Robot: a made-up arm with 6 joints.
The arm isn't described. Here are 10 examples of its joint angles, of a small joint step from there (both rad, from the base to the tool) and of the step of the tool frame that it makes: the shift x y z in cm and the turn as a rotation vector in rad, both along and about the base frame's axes.
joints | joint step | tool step
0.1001 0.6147 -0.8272 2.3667 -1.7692 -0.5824 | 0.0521 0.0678 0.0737 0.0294 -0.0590 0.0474 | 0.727 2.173 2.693 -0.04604 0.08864 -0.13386
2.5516 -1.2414 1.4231 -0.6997 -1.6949 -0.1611 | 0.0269 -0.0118 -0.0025 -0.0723 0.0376 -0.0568 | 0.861 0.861 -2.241 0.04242 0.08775 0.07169
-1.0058 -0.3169 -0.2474 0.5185 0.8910 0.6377 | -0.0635 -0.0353 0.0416 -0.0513 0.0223 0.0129 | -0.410 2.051 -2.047 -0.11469 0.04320 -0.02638
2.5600 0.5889 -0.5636 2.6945 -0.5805 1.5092 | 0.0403 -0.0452 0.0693 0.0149 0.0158 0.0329 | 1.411 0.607 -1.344 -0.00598 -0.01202 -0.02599
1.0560 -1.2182 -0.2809 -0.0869 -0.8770 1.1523 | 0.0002 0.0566 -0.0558 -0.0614 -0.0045 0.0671 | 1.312 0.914 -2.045 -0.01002 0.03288 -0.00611
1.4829 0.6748 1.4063 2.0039 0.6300 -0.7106 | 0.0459 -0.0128 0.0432 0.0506 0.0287 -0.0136 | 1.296 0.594 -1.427 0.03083 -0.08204 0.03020
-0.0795 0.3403 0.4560 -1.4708 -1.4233 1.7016 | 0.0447 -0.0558 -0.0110 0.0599 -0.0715 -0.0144 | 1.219 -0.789 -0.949 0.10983 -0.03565 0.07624
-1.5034 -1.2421 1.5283 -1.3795 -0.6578 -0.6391 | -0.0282 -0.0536 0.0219 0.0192 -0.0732 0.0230 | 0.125 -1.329 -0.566 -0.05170 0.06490 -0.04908
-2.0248 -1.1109 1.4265 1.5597 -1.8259 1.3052 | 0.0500 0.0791 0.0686 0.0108 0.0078 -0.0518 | 0.869 -2.263 -0.719 0.02757 -0.08826 0.08403
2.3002 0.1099 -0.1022 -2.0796 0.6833 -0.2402 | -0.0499 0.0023 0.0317 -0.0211 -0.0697 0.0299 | 0.436 -1.078 2.471 -0.01271 -0.03581 0.04832
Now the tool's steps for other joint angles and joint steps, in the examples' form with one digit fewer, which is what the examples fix.
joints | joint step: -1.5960 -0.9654 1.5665 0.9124 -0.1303 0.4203 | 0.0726 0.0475 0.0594 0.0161 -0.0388 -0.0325
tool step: -0.44 -0.17 0.14 -0.0089 -0.0450 0.0301
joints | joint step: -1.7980 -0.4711 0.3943 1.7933 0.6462 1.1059 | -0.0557 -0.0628 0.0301 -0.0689 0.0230 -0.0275
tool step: -1.42 -1.23 -1.22 -0.0965 0.0557 -0.0479
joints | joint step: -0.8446 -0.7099 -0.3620 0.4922 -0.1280 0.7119 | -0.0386 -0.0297 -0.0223 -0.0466 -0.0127 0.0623
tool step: 1.25 1.52 -0.89 -0.1035 0.0325 0.0042
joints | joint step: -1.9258 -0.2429 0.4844 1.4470 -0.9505 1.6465 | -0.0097 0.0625 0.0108 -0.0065 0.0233 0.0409
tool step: 0.42 -0.65 -0.58 -0.0004 -0.0573 0.0621
